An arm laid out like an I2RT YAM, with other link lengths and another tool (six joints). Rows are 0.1 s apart.
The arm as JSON. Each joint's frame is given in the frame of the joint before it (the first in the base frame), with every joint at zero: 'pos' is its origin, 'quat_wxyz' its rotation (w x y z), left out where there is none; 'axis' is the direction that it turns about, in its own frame. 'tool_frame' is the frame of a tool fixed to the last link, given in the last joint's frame.
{
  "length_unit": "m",
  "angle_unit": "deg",
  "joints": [
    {
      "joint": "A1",
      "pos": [
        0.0,
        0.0,
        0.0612
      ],
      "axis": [
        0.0,
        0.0,
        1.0
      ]
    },
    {
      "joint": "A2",
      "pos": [
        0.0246,
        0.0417,
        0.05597
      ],
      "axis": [
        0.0,
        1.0,
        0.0
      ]
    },
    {
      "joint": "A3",
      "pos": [
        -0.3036,
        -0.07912,
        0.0
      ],
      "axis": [
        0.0,
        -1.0,
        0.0
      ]
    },
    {
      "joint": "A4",
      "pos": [
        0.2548,
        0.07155,
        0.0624
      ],
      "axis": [
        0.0,
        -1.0,
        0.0
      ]
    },
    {
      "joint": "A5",
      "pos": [
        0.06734,
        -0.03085,
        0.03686
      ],
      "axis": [
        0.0,
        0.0,
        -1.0
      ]
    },
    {
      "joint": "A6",
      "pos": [
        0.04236,
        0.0,
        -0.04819
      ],
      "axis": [
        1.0,
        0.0,
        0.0
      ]
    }
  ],
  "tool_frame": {
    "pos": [
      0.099,
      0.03,
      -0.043
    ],
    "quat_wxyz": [
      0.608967,
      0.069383,
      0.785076,
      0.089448
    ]
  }
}
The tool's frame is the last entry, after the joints.
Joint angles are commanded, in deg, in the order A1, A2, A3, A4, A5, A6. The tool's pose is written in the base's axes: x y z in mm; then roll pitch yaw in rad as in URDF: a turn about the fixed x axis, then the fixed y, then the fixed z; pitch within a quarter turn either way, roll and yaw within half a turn. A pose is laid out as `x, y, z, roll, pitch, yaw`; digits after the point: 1 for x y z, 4 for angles.
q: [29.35, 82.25, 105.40, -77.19, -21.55, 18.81]
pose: 186.2, 213.1, 402.3, 2.5374, 0.1448, -3.0273
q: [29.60, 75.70, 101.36, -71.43, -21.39, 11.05]
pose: 170.5, 200.3, 411.9, 2.5499, 0.3553, -2.9247
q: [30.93, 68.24, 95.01, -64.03, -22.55, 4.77]
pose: 149.6, 192.7, 416.4, 2.5643, 0.5544, -2.8122
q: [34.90, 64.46, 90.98, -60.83, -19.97, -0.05]
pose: 134.9, 191.3, 408.7, 2.6539, 0.6512, -2.6828
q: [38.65, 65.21, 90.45, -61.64, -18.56, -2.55]
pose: 127.4, 197.8, 398.9, 2.7167, 0.6355, -2.5758
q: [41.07, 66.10, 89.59, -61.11, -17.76, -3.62]
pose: 125.5, 205.3, 390.8, 2.7464, 0.6224, -2.5166
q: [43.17, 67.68, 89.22, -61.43, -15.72, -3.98]
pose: 127.2, 211.9, 380.6, 2.7833, 0.5872, -2.4829
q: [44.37, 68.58, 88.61, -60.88, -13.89, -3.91]
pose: 130.6, 216.5, 373.6, 2.8089, 0.5722, -2.4731
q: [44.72, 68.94, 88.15, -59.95, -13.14, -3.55]
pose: 133.7, 219.7, 371.0, 2.8135, 0.5731, -2.4784
